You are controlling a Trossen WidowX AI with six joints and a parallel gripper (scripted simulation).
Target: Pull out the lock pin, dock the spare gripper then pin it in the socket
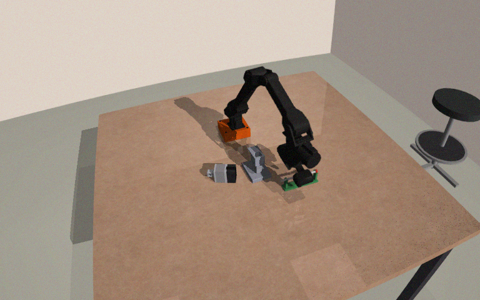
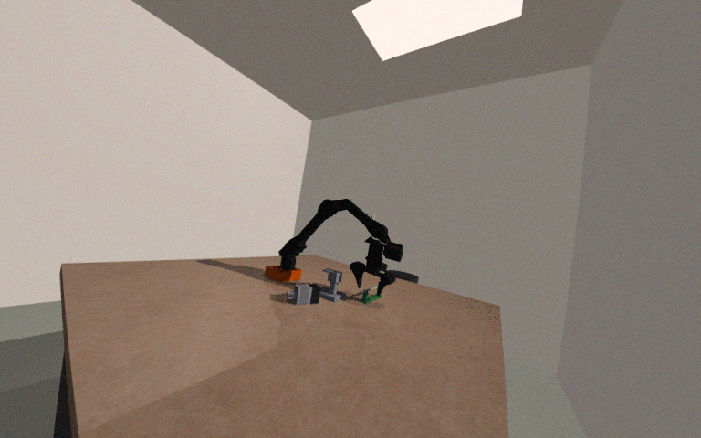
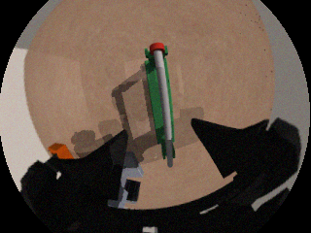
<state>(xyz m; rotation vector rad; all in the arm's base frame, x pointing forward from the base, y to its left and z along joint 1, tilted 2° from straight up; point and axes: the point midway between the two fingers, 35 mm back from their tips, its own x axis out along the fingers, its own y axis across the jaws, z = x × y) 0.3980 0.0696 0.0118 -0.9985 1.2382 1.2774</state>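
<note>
My gripper tip is now 10 mm short of the green cradle, 20 mm to the right of it and 10 mm above it. Round my gripper tip: spare gripper 140 mm behind, 240 mm to the right; grey mount 120 mm behind, 100 mm to the right, 20 mm above.
</note>
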